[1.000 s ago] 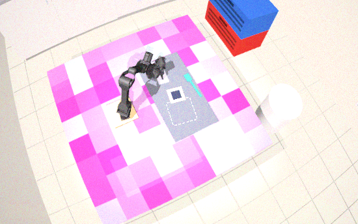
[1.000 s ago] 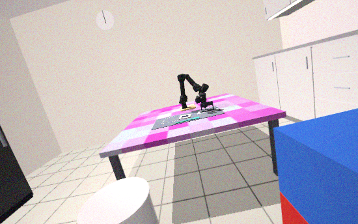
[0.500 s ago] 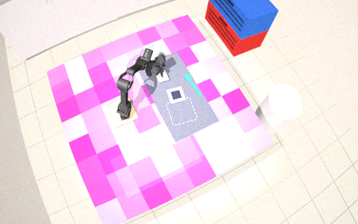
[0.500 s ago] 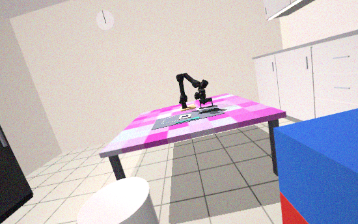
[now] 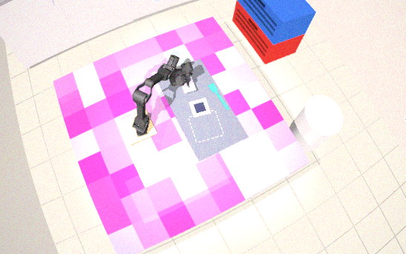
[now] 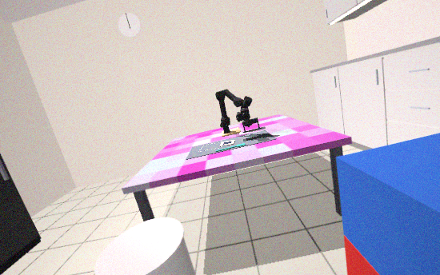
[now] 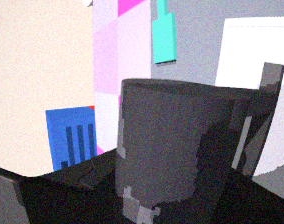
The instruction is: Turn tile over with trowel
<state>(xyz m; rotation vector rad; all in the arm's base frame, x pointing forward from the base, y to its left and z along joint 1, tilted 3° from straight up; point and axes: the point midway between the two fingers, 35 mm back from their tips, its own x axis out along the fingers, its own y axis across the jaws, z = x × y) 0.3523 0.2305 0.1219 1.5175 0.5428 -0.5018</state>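
The white tile lies 1 cm ahead of my gripper tip, 18 cm to the right of it and 10 cm below it. The rest, counted from my gripper tip: teal trowel (14 cm ahead, 12 cm to the right, 10 cm below).
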